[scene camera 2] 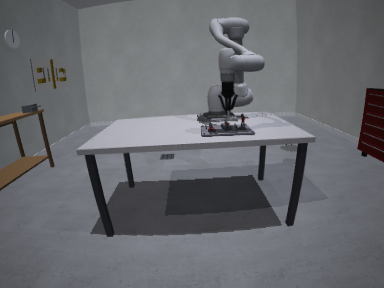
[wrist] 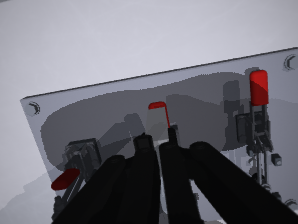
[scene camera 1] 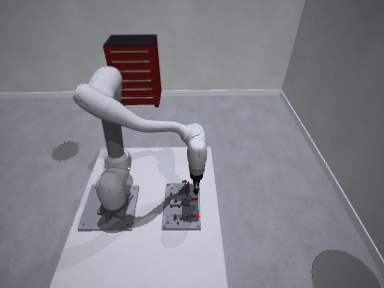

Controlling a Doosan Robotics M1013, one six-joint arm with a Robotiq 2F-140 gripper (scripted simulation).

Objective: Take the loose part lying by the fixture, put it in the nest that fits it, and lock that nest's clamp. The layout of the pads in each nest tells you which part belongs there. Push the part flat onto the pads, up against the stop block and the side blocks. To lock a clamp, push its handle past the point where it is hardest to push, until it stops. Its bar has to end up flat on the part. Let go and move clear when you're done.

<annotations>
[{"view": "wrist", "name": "my gripper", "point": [158,121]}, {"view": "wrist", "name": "grey fixture plate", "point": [202,100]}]
</annotations>
